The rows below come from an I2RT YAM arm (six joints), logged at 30 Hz.
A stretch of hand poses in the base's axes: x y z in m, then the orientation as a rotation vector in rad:
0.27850 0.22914 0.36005 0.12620 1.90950 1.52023
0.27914 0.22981 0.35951 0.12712 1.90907 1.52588
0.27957 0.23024 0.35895 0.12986 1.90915 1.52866
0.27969 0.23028 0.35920 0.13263 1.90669 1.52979
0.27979 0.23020 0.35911 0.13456 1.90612 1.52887
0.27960 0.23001 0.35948 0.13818 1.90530 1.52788
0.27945 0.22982 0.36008 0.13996 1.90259 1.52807
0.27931 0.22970 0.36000 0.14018 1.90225 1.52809
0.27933 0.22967 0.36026 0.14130 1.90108 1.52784
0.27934 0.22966 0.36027 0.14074 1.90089 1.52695
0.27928 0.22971 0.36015 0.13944 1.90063 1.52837
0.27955 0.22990 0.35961 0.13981 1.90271 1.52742
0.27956 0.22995 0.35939 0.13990 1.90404 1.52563
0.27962 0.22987 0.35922 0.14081 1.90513 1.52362
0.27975 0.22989 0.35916 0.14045 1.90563 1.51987
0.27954 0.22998 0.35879 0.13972 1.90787 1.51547
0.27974 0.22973 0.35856 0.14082 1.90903 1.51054
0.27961 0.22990 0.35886 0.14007 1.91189 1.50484
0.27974 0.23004 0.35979 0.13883 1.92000 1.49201
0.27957 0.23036 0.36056 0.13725 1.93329 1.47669
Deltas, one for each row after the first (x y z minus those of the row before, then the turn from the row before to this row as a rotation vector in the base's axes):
0.00064 0.00067 -0.00054 0.00375 0.00195 0.00243
0.00043 0.00043 -0.00056 0.00232 0.00227 0.00008
0.00012 0.00004 0.00025 0.00243 -0.00005 -0.00185
0.00010 -0.00008 -0.00009 0.00021 0.00023 -0.00177
-0.00019 -0.00019 0.00037 0.00072 0.00085 -0.00282
-0.00015 -0.00019 0.00060 0.00172 -0.00100 -0.00193
-0.00014 -0.00012 -0.00008 0.00021 -0.00013 -0.00024
0.00002 -0.00003 0.00026 0.00064 -0.00037 -0.00121
0.00001 -0.00001 0.00001 -0.00059 -0.00069 -0.00027
-0.00006 0.00005 -0.00012 0.00060 -0.00036 0.00138
0.00027 0.00019 -0.00054 -0.00133 0.00135 0.00011
0.00001 0.00005 -0.00022 -0.00159 0.00042 -0.00050
0.00006 -0.00008 -0.00017 -0.00140 0.00058 -0.00116
0.00013 0.00002 -0.00006 -0.00252 -0.00100 -0.00167
-0.00021 0.00009 -0.00037 -0.00373 -0.00014 -0.00113
0.00020 -0.00025 -0.00023 -0.00311 -0.00020 -0.00283
-0.00013 0.00017 0.00030 -0.00476 -0.00010 -0.00157
0.00013 0.00014 0.00093 -0.01130 0.00122 -0.00309
-0.00017 0.00032 0.00077 -0.01499 0.00410 -0.00214

